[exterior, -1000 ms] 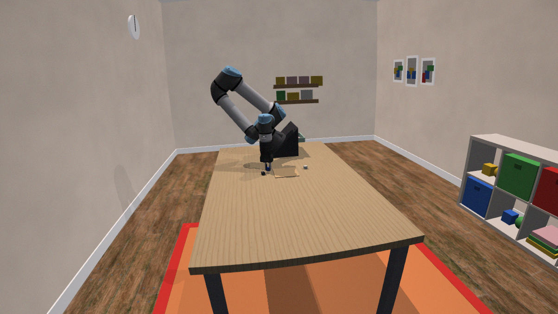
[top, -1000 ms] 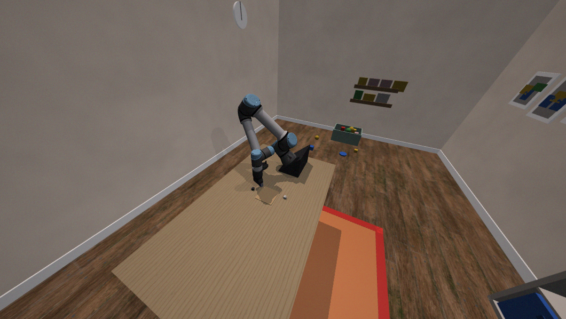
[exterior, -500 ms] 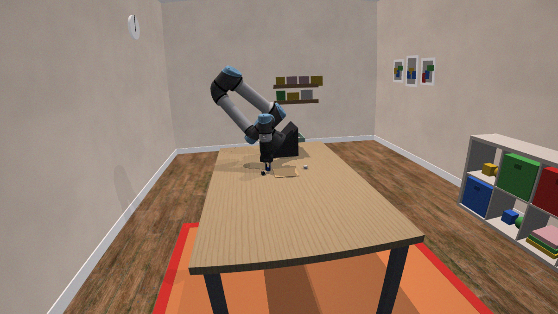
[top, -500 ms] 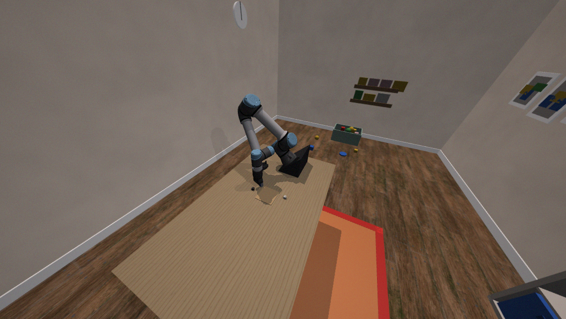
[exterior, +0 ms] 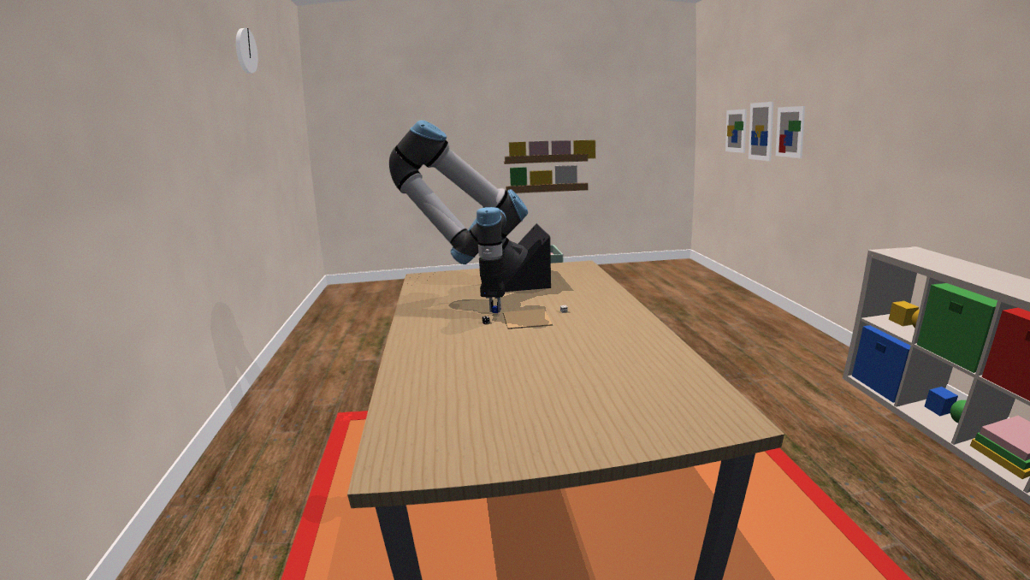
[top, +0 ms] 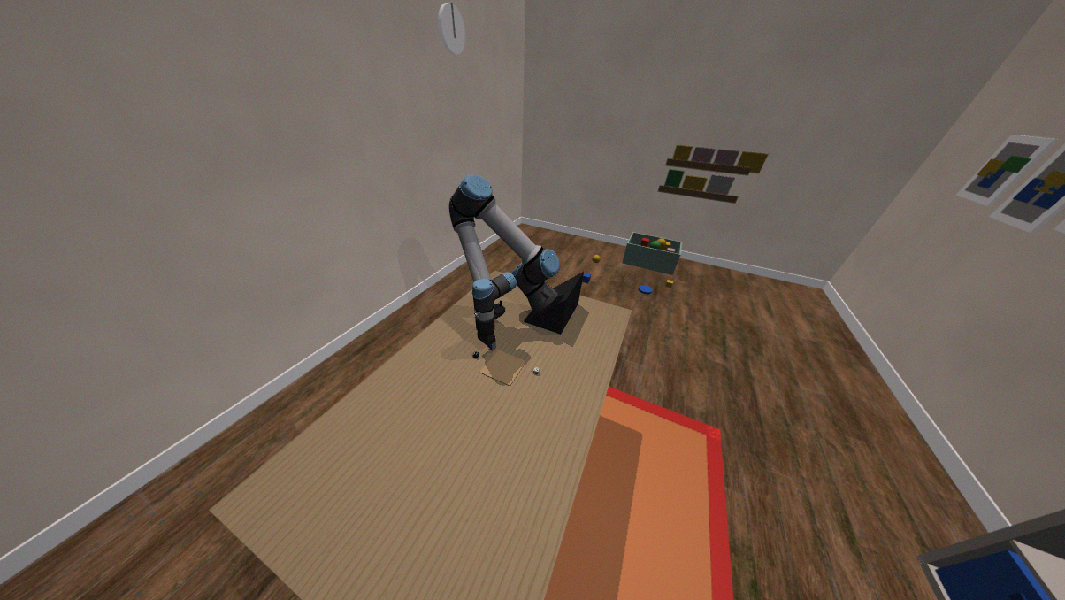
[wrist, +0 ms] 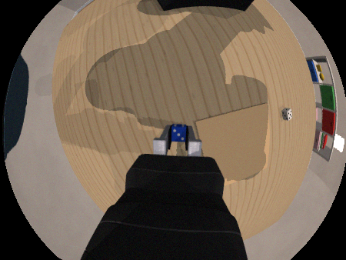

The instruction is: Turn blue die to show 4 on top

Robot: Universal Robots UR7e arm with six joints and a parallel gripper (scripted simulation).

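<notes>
The black die lies 60 mm ahead of my hand, 40 mm to the right of it and 20 mm below it. From my hand the other things lie so: tan mat 90 mm to the left, 70 mm ahead, 30 mm below; then blue die 10 mm below; then white die 230 mm to the left, 40 mm ahead, 20 mm below.
</notes>
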